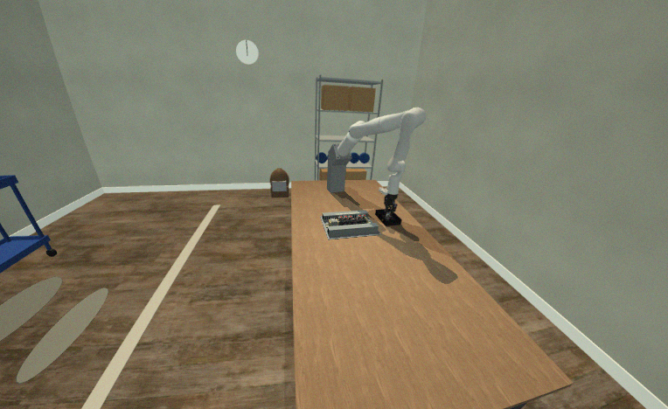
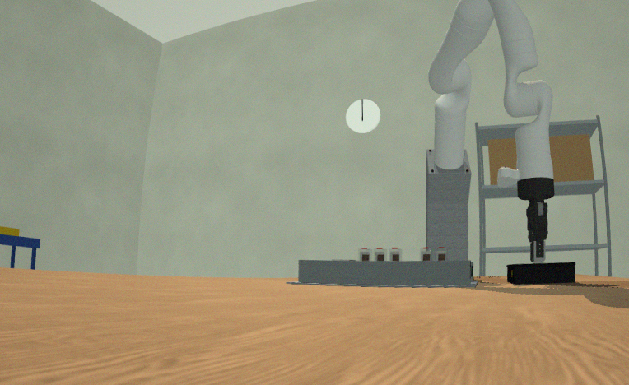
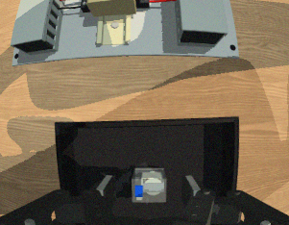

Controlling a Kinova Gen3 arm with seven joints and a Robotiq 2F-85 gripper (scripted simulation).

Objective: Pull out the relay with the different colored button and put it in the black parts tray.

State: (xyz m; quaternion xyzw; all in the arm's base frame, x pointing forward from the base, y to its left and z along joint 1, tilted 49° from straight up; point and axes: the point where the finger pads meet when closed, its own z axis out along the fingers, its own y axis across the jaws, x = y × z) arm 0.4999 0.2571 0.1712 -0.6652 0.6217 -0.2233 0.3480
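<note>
My gripper is now 4 cm above the black parts tray.
</note>
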